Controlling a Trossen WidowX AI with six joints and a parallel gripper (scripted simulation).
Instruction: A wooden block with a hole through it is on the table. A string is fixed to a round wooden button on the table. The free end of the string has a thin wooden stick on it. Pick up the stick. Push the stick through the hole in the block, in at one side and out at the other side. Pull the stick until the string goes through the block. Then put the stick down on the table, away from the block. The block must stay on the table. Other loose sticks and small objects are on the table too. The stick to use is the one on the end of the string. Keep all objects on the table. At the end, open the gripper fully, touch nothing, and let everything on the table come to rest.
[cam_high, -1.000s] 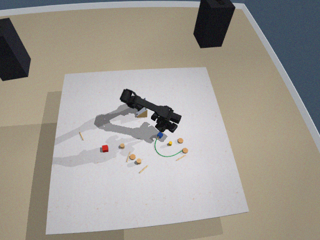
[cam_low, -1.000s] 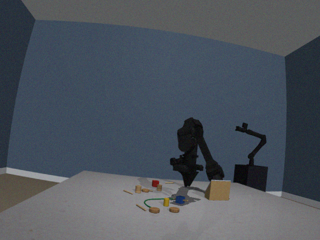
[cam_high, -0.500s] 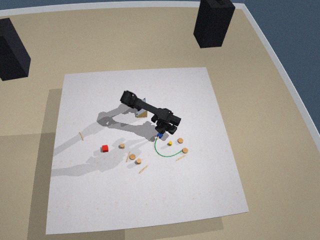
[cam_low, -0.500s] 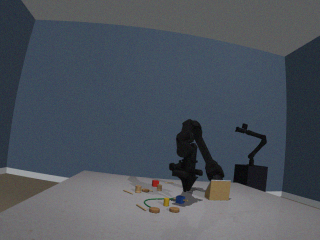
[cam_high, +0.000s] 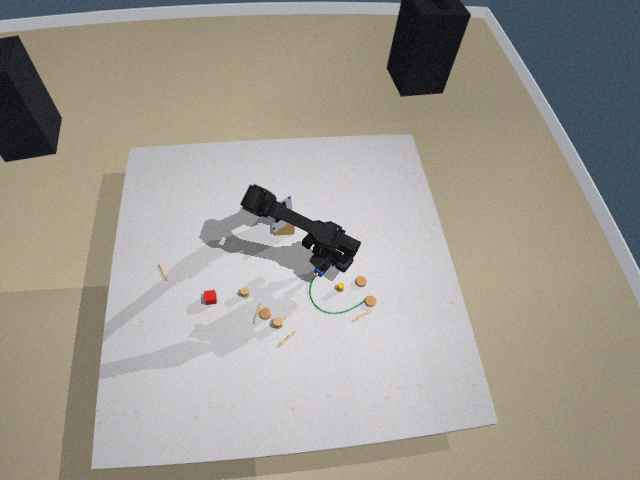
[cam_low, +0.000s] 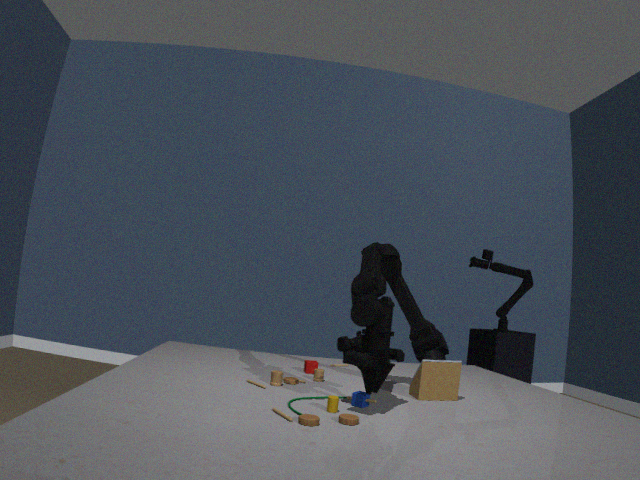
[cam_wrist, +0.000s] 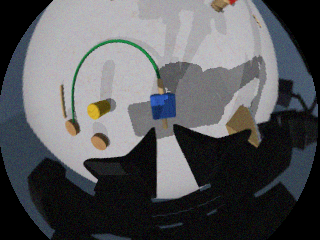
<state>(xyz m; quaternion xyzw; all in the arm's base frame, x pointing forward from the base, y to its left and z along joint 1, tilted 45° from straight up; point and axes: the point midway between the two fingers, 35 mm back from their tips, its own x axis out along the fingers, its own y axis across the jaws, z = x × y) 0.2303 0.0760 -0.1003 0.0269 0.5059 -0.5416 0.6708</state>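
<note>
The blue cube lies 2 cm to the right of my gripper tip, 2 cm below it and 2 cm ahead of it. Also, from my gripper tip: round wooden button: 17 cm ahead, 13 cm to the left, 3 cm below; red cube: 43 cm to the right, 5 cm ahead, 2 cm below; yellow cylinder: 10 cm ahead, 3 cm to the left, 2 cm below.
</note>
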